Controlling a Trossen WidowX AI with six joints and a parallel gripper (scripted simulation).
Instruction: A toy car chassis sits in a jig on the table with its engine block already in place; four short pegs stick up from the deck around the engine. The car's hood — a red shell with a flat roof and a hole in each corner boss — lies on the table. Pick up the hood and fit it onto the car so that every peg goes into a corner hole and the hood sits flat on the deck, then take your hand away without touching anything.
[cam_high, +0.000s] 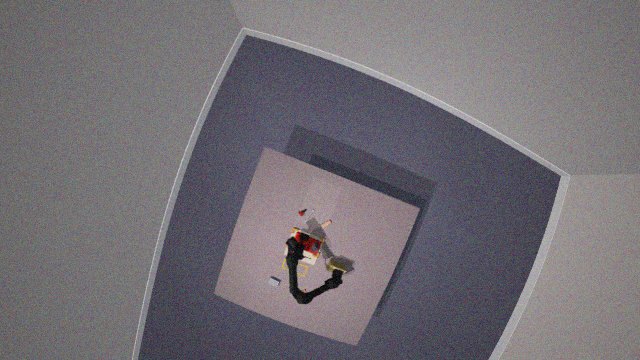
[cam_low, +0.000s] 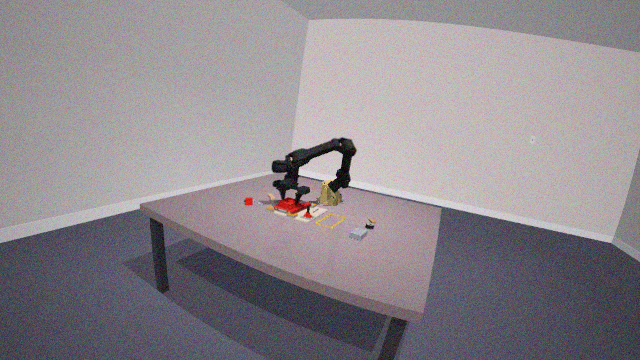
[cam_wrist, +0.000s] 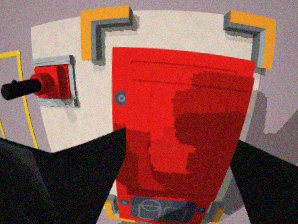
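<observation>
The red hood lies 10 mm above my gripper tip. The rest, counted from my gripper tip: black wheel (30 mm behind, 410 mm to the left, 30 mm below); tan piece (130 mm behind, 180 mm to the right, 30 mm below).
</observation>
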